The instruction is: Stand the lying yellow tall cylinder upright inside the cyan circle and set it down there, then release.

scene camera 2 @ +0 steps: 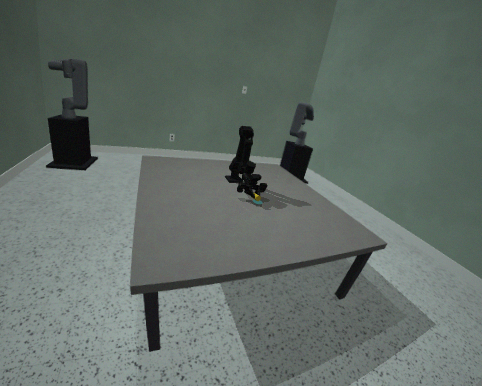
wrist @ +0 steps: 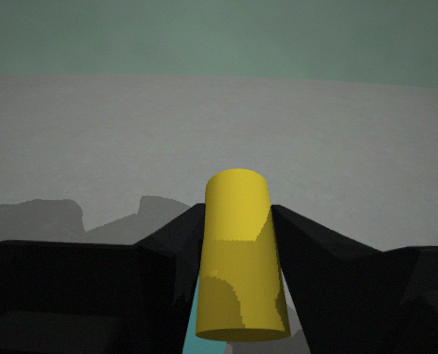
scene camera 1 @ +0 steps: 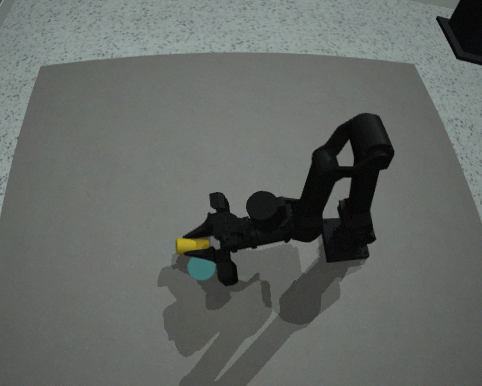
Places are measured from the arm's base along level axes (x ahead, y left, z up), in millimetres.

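Pixels of known places: gripper, fingertip midpoint: (scene camera 2: 257, 197) (wrist: 237, 212) (scene camera 1: 183, 246); arm's base, origin of the base link: (scene camera 2: 234, 177) (scene camera 1: 347, 239).
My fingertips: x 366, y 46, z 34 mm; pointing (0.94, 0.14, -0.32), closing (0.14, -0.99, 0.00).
For each thing: its top centre in the pictures, then the offset to it from my fingertips. "*": a spot on its surface instead. Level surfaces: height alone.
- yellow cylinder, middle of its top: (wrist: 243, 214) (scene camera 1: 191, 242) (scene camera 2: 256, 193) 17 mm back, 2 mm right, 18 mm up
- cyan circle, surface spot: (wrist: 199, 346) (scene camera 1: 205, 260) (scene camera 2: 254, 201) * 45 mm back, 11 mm left, 48 mm down
- grey table, its level: 49 mm down
The yellow cylinder (scene camera 1: 192, 245) (scene camera 2: 257, 197) (wrist: 240, 260) is held between the two black fingers of my gripper (scene camera 1: 185, 245) (wrist: 237, 212). Its long axis runs roughly along the fingers, far from upright in scene camera 1, and its far end sticks out past the fingertips. It appears raised above the table; the exact height is hard to tell. The cyan circle (scene camera 1: 201, 270) (scene camera 2: 257, 203) (wrist: 199, 346) is flat on the table, beside and below the cylinder in scene camera 1. One finger hides a little of its upper edge there. In the wrist view, part of it shows behind the cylinder's near end.
The grey table (scene camera 1: 110, 150) (scene camera 2: 215, 240) (wrist: 325, 135) carries my arm's base (scene camera 1: 345, 245) to the right of the circle in scene camera 1. Shadows of the arm fall across the table around the circle. Two other grey arms (scene camera 2: 80, 85) (scene camera 2: 300, 120) stand on black pedestals beyond the table.
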